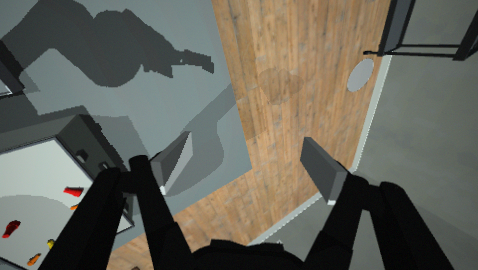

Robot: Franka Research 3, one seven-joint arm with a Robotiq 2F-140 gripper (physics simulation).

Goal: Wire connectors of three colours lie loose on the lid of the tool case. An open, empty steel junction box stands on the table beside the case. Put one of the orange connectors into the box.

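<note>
My gripper (246, 146) is open with nothing between its fingers. It hangs over the right edge of the table, to the right of the tool case. The pale case lid (35, 170) shows at the lower left. On it lie an orange connector (34, 259) near the bottom, a second orange connector (74, 207) partly hidden by the gripper's left linkage, a red connector (73, 191), a darker red connector (11, 229) and a partly hidden yellow connector (51, 244). A dark-walled object (9, 75) is cut off at the left edge; I cannot tell whether it is the junction box.
The case's dark side wall (82, 132) stands up from the grey table (185, 25), which carries shadows of the arm. Beyond the table edge are the wooden floor (300, 35), a grey disc (360, 75), a black frame (397, 25) and a grey wall (430, 125).
</note>
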